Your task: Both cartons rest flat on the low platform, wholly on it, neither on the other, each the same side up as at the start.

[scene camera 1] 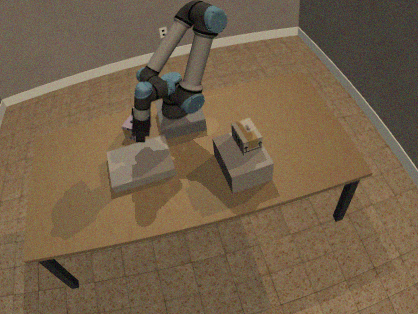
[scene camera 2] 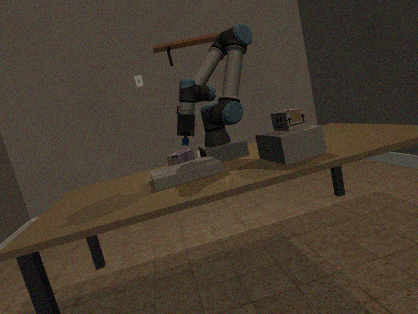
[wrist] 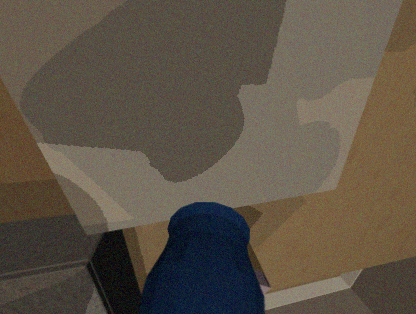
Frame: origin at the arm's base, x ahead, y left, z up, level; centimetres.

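Seen in the pictures: hand, its tool point: [scene camera 2: 185,145] [wrist: 208,235]; arm's base, origin of its link: [scene camera 1: 175,109] [scene camera 2: 218,143].
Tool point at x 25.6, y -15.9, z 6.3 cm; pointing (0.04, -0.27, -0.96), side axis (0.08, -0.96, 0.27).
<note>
Offsets run from my tool point to a thing's top centre.
A low grey platform @[dz -9.6, dx +4.7, dy -2.7 cm] [scene camera 1: 122,167] [scene camera 2: 175,178] [wrist: 280,155] lies on the table at left. A pale purple carton @[dz -5.6, dx -20.4, dy -6.5 cm] [scene camera 1: 128,127] [scene camera 2: 181,156] stands on the table just behind it, partly hidden by the arm in scene camera 1 and almost wholly behind the cup in the wrist view. A brown and white carton @[dz +5.9, dx +6.6, dy +50.1 cm] [scene camera 1: 246,135] [scene camera 2: 288,119] rests on the tall grey block @[dz -2.4, dx +10.9, dy +47.5 cm] [scene camera 1: 250,172] [scene camera 2: 302,144] at right. My suction gripper [scene camera 1: 140,140] [scene camera 2: 185,143] [wrist: 209,212] points down close above the purple carton, near the platform's back edge. It appears open, with nothing attached to the cup.
The arm's grey base block [scene camera 1: 184,126] [scene camera 2: 232,152] stands right beside the purple carton, behind the low platform. The tall block stands to the right of the low platform, apart from it. A wooden shelf [scene camera 2: 185,43] hangs on the wall behind the arm.
</note>
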